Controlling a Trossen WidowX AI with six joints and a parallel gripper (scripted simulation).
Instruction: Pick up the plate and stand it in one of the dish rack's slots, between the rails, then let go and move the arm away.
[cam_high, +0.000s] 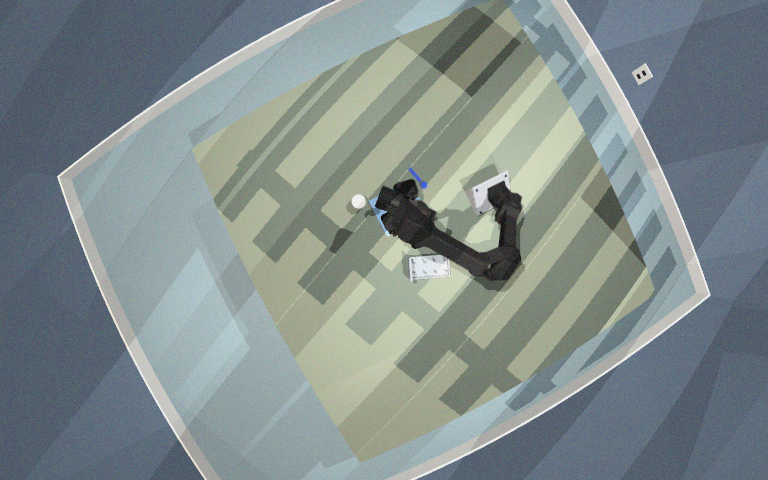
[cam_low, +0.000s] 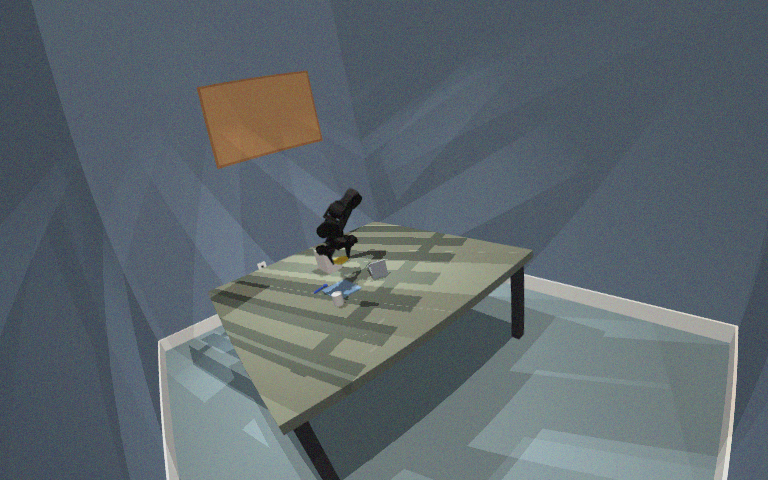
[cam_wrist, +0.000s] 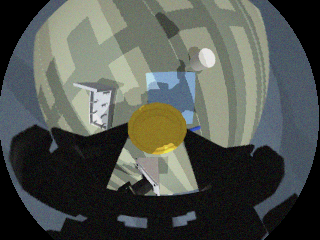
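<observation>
The grey dish rack is 17 cm to the left of my gripper tip, 10 cm below it and 1 cm ahead of it. Round my gripper tip: light blue mat: 12 cm below, 4 cm to the right, 2 cm ahead; then yellow plate: 1 cm above; then blue utensil: 12 cm below, 10 cm to the right, 9 cm behind.
</observation>
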